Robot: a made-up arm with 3 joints. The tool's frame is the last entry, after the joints. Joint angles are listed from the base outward. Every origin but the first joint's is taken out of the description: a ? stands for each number. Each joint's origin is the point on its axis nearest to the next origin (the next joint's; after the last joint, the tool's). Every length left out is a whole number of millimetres.
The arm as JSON. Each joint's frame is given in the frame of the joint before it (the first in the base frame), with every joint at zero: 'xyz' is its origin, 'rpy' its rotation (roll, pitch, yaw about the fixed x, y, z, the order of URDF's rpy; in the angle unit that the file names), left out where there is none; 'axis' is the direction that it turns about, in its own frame. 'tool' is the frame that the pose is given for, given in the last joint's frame.
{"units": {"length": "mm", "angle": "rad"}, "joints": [
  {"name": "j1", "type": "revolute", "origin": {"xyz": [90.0, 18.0, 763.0], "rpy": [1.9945, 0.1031, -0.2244]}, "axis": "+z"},
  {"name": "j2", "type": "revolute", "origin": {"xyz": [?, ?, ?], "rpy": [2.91, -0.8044, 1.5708]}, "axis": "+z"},
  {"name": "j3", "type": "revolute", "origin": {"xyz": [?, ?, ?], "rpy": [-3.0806, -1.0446, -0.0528]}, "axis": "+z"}
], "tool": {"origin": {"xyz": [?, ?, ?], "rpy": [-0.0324, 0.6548, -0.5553]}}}
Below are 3 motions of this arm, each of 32 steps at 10 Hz.
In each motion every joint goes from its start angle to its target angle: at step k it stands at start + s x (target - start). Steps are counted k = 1, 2, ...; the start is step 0. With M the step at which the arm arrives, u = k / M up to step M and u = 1 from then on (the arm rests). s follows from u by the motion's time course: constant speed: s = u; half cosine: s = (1 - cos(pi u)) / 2; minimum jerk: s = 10 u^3 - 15 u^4 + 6 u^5.
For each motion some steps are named. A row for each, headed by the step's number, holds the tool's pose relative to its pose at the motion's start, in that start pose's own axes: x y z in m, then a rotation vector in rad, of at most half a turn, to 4 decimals.
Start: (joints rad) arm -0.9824 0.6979 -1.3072
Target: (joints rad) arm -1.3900 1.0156 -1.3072
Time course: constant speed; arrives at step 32
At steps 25, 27, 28, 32:
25: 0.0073 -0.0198 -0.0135 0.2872 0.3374 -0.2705
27: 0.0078 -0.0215 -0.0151 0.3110 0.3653 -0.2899
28: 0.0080 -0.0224 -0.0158 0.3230 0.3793 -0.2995
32: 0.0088 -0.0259 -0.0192 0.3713 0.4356 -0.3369

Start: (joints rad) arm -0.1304 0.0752 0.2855
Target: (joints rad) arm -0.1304 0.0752 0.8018
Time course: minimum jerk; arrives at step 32
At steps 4, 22, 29, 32:
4: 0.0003 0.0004 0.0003 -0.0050 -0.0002 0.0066
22: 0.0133 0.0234 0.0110 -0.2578 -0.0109 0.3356
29: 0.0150 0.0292 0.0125 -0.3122 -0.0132 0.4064
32: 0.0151 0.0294 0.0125 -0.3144 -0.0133 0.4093

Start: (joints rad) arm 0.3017 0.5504 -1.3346
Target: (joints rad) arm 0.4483 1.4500 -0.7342
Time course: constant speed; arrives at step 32
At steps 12, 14, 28, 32:
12: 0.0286 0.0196 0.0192 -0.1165 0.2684 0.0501
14: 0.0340 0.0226 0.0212 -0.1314 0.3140 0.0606
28: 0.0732 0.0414 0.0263 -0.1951 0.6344 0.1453
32: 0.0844 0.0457 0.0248 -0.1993 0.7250 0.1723

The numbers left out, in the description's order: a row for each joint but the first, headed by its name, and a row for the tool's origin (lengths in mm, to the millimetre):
j2: -11.0 -84.0 0.0
j3: 94.0 -37.0 0.0
tool: 13.0 -68.0 0.0

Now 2 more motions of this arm.
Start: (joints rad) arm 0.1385 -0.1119 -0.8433
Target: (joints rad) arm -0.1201 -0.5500 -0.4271
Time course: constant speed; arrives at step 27
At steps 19, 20, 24, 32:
19: -0.0181 0.0282 -0.0053 -0.2766 -0.1908 0.1351
20: -0.0190 0.0300 -0.0057 -0.2933 -0.1991 0.1410
24: -0.0227 0.0372 -0.0075 -0.3617 -0.2304 0.1636
32: -0.0253 0.0428 -0.0090 -0.4149 -0.2517 0.1794

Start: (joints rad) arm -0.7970 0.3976 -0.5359
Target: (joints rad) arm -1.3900 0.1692 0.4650
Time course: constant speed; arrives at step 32
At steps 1, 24, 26, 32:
1: 0.0001 0.0012 -0.0001 -0.0094 -0.0036 0.0141
24: 0.0002 0.0390 -0.0009 -0.2585 -0.0701 0.3085
26: 0.0002 0.0430 -0.0008 -0.2826 -0.0732 0.3320
32: 0.0004 0.0556 -0.0006 -0.3562 -0.0787 0.4015

